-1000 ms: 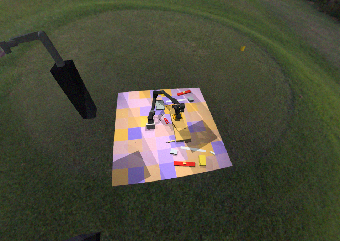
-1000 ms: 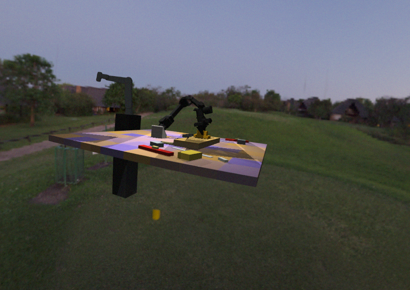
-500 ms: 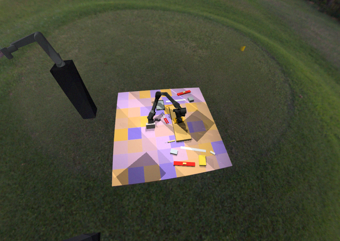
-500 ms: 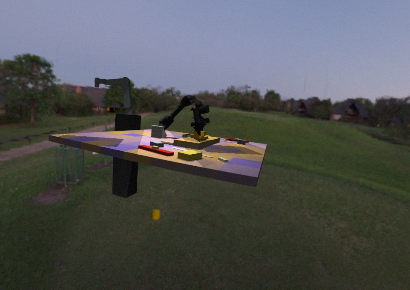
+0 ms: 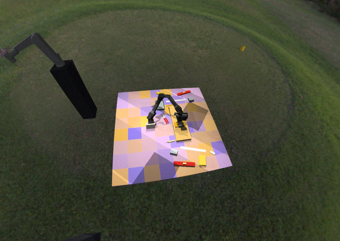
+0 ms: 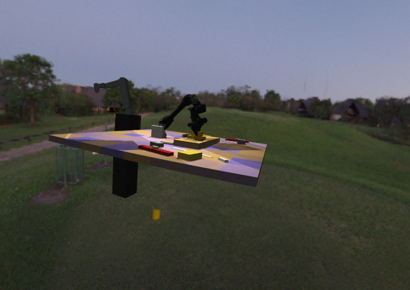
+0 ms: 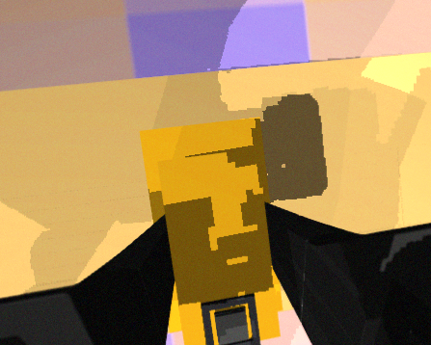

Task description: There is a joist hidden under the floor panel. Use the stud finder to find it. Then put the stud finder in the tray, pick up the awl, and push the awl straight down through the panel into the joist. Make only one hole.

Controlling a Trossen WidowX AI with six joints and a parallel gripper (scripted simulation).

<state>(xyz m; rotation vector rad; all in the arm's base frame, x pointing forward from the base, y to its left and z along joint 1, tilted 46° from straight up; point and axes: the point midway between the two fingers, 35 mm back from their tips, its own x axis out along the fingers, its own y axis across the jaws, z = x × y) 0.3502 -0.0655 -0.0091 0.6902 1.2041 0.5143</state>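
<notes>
Now: gripper tip 200 mm past the grey tray, 370 mm to the right of it and 50 mm above it. From my gripper tip the other things lie so: grey block (140 mm behind, 320 mm to the right, 50 mm below); then awl (180 mm behind, 190 mm to the right, 60 mm below); then yellow stud finder (20 mm behind, 20 mm above).
</notes>
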